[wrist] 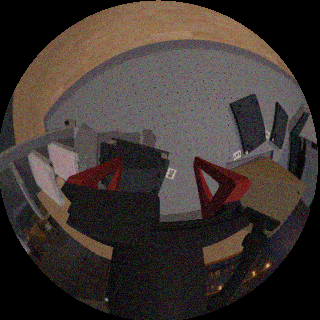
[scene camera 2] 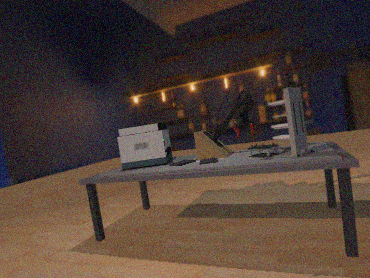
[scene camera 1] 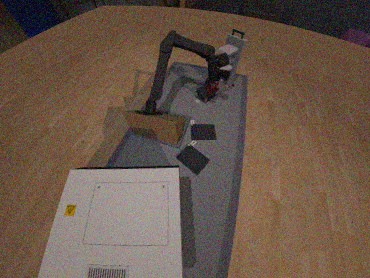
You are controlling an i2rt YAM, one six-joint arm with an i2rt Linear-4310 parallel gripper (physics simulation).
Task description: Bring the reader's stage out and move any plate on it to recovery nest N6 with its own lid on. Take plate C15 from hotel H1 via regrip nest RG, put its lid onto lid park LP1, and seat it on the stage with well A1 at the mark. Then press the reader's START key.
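Places are measured from the arm's base along level axes (x up, y ahead, z left), in millimetres.
Pixels of known places: gripper, fingertip midpoint: (wrist: 157, 160) (scene camera 2: 246, 137) (scene camera 1: 213, 89); arm's base, link origin: (wrist: 260, 218) (scene camera 2: 212, 139) (scene camera 1: 150, 113).
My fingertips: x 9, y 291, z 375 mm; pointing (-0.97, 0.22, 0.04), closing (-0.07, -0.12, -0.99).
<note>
For each thing: its middle in the pictures, then the offset to it from my fingertips.
- dark regrip nest RG, body centre: (wrist: 131, 169) (scene camera 2: 263, 149) (scene camera 1: 206, 91) dx -100, dy -63, dz +84 mm
- Hotel H1, body centre: (wrist: 27, 177) (scene camera 2: 289, 119) (scene camera 1: 227, 62) dx +78, dy +17, dz +283 mm
- white reader, body centre: (scene camera 1: 133, 219) (scene camera 2: 147, 144) dx +27, dy -49, dz -885 mm
My gripper (scene camera 1: 209, 92) (scene camera 2: 245, 131) (wrist: 157, 160) is open, with nothing between its red fingers. It hangs over the table beside the dark regrip nest RG (scene camera 2: 263, 146) (wrist: 134, 172), which shows between and below the fingers in the wrist view. Hotel H1 (scene camera 1: 239, 56) (scene camera 2: 295, 122) stands upright at the far end, with pale shelves or plates on one side; C15 cannot be told apart. The white reader (scene camera 1: 130, 215) (scene camera 2: 145, 146) stands at the other end. Its stage and START key cannot be made out. Two dark flat nests (scene camera 1: 203, 132) (scene camera 1: 193, 159) lie between; their labels are unreadable.
A brown wedge-shaped block (scene camera 1: 157, 127) (scene camera 2: 210, 146) (wrist: 272, 190) stands at the arm's base, close to the two dark nests. The grey table (scene camera 1: 215, 200) (scene camera 2: 225, 169) (wrist: 175, 90) carries everything. The hotel's pale shelves (wrist: 64, 161) are close to the left finger side in the wrist view.
</note>
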